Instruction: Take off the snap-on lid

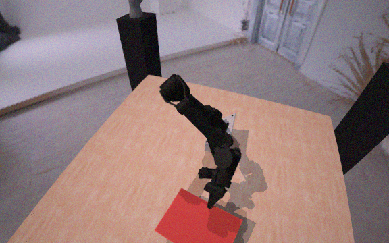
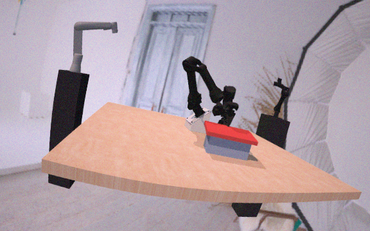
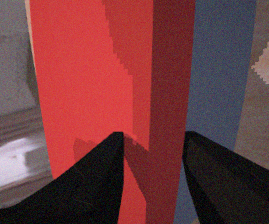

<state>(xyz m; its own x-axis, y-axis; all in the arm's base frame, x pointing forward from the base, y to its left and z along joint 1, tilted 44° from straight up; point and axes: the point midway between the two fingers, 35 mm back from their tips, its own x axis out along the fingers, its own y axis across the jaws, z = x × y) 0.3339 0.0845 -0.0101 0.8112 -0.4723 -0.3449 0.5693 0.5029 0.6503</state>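
The red lid is 80 mm ahead of my gripper tip and 10 mm to the right of it. Also, from my gripper tip: grey-blue storage box (70 mm ahead, 10 mm to the right, 60 mm below).
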